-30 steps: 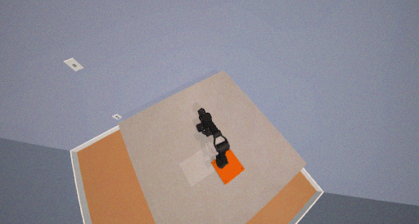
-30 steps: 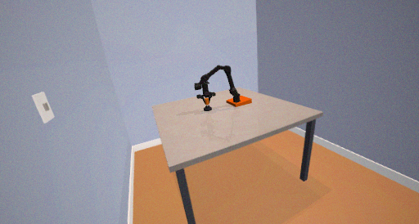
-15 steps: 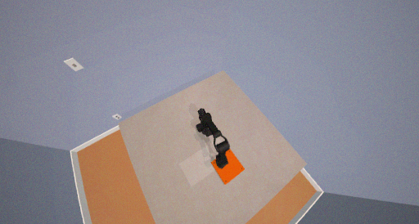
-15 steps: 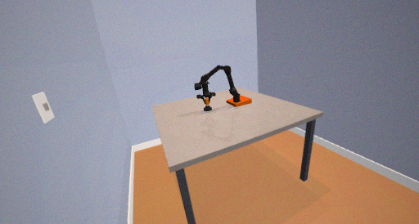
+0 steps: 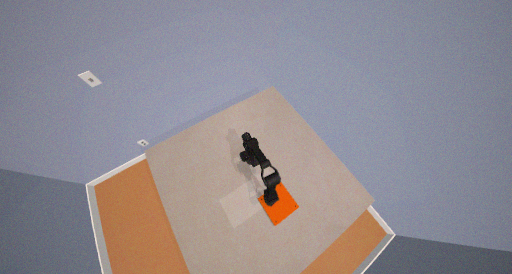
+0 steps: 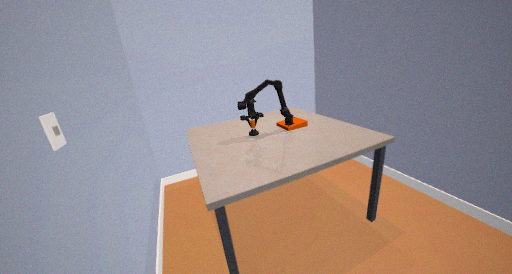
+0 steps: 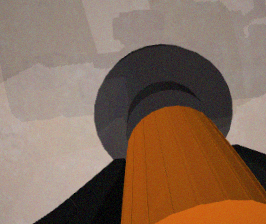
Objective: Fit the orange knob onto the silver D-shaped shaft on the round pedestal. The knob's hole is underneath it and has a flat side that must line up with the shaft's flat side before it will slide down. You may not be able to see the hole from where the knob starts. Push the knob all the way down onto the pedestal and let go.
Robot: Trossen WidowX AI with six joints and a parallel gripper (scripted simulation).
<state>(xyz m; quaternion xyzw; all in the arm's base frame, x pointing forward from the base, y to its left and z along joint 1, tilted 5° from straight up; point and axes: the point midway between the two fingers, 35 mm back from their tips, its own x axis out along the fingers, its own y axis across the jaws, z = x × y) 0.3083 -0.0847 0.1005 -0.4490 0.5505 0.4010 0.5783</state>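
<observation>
The dark round pedestal lies 40 mm below my gripper tip. The rest, counted from my gripper tip: orange knob 30 mm above.
</observation>
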